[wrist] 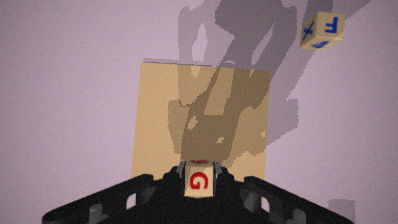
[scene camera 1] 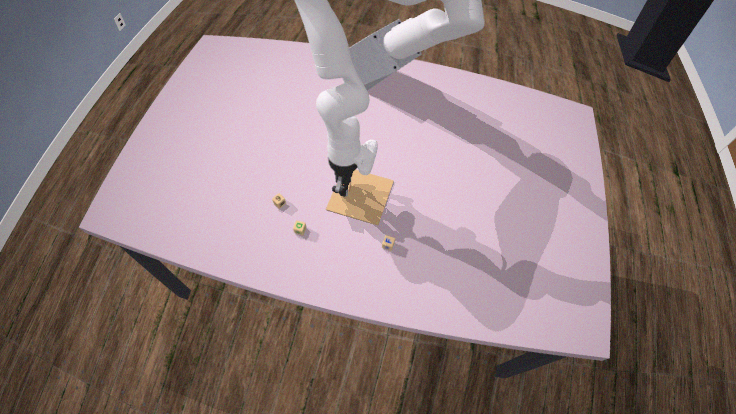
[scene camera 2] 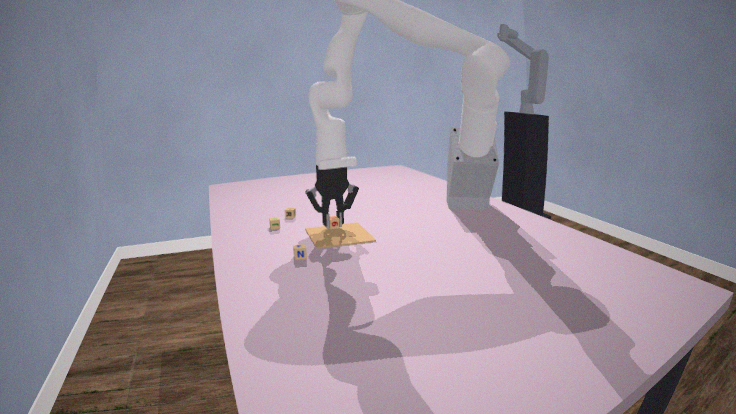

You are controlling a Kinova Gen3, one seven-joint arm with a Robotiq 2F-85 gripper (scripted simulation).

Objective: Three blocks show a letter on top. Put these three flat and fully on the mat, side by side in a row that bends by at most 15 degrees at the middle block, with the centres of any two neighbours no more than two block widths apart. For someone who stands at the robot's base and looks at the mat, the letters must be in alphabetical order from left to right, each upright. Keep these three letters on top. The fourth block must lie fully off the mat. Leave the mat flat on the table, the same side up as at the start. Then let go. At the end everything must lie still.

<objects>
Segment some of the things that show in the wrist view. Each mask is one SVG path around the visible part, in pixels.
The gripper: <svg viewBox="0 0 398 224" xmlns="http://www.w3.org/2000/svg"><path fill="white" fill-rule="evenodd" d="M42 217L42 224L354 224L344 216L258 177L246 176L244 177L244 182L234 179L234 175L228 172L227 168L220 167L219 162L213 162L213 196L197 198L207 200L191 200L191 198L195 197L179 196L185 194L185 165L187 161L180 161L179 166L172 167L170 172L163 175L162 179L154 180L153 175L142 174L55 208ZM262 197L269 203L269 212L262 208ZM136 193L135 205L127 209L128 198Z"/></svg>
A tan mat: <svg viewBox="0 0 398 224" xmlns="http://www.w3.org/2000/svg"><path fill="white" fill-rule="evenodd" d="M141 62L131 178L142 174L152 174L154 180L162 179L165 173L170 172L172 167L179 166L180 161L211 159L212 162L219 162L220 167L227 168L228 172L234 175L234 179L244 182L244 177L255 176L264 180L270 70Z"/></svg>
</objects>
